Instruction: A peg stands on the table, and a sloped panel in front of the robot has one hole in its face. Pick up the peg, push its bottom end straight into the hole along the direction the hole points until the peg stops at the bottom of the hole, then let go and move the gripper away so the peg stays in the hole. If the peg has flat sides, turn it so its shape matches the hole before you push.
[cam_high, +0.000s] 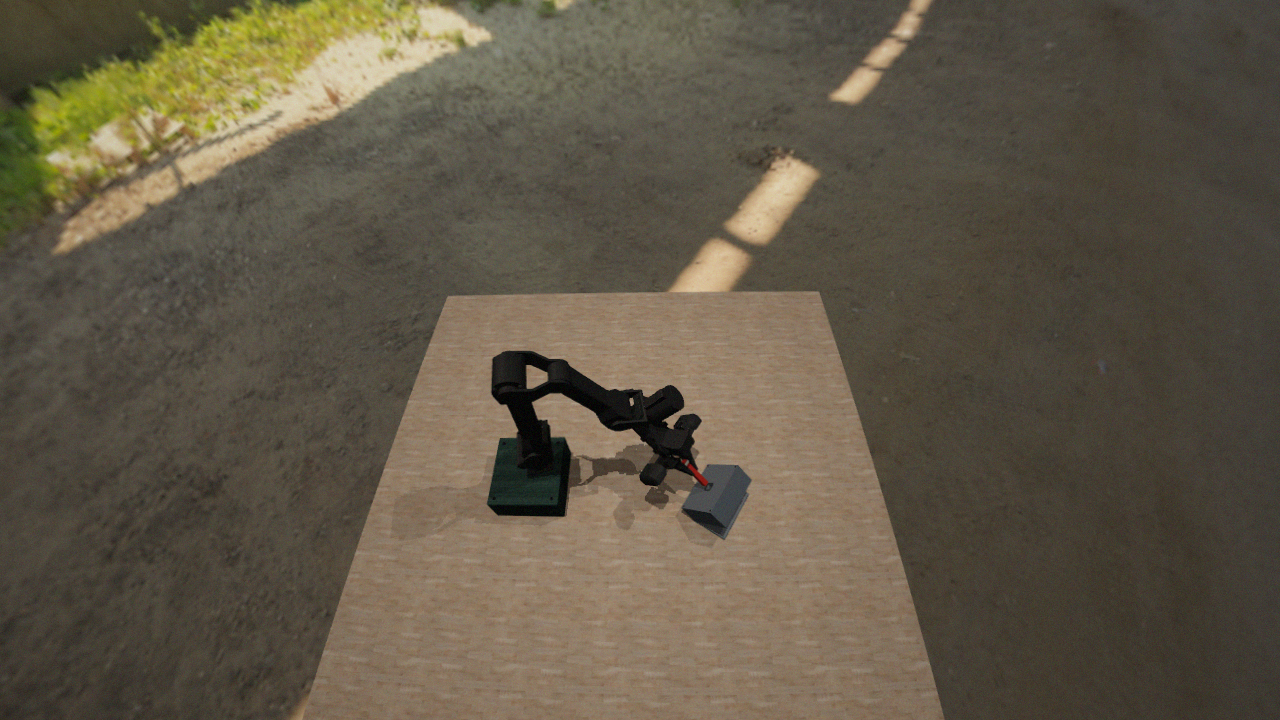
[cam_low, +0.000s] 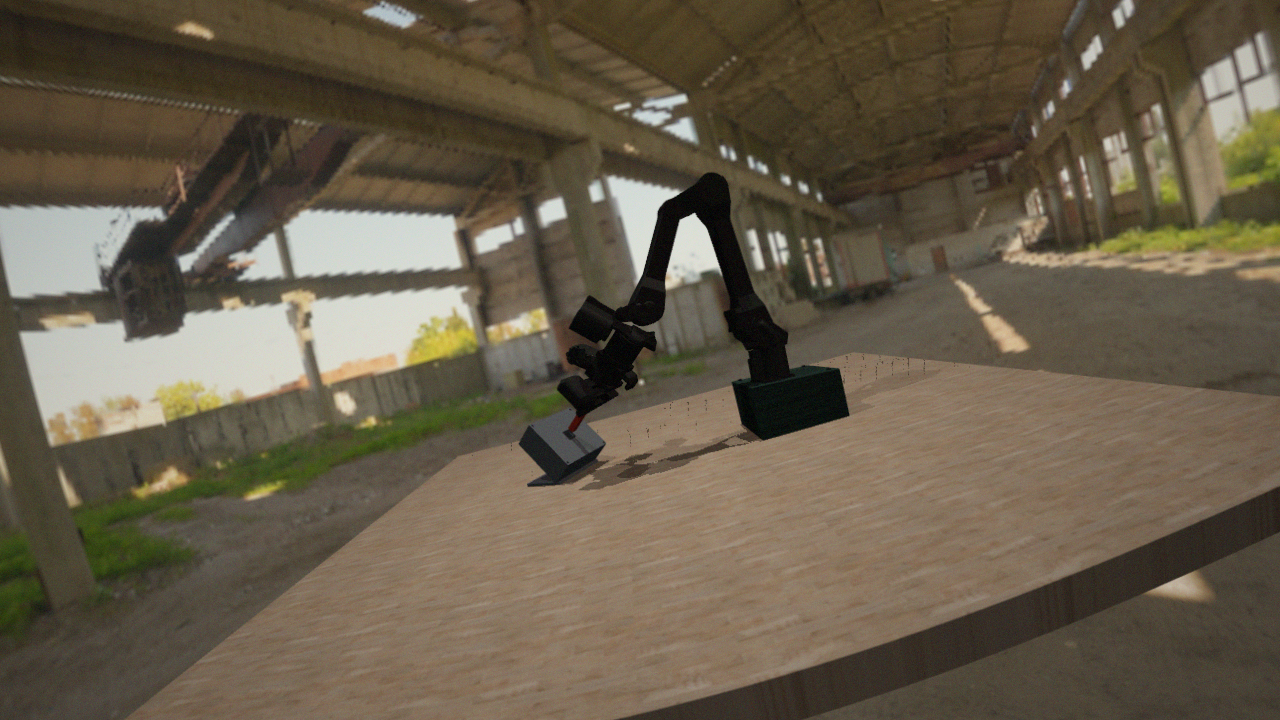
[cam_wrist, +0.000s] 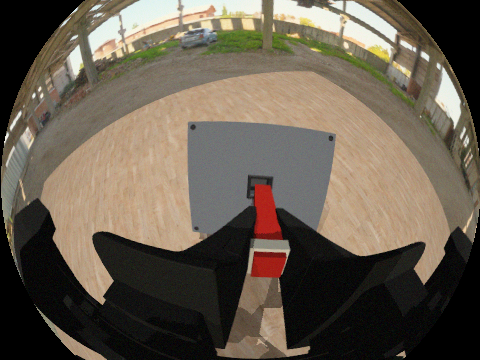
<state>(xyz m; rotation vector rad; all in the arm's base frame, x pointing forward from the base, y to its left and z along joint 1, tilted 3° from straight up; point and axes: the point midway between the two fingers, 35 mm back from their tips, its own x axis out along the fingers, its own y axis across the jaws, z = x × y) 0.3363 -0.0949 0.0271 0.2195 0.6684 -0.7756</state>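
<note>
Now: the red peg 10 mm behind my gripper tip, 10 mm to the left of it and 10 mm above it. The rest, counted from my gripper tip: grey sloped panel: 40 mm ahead, 40 mm to the right, 50 mm below.
</note>
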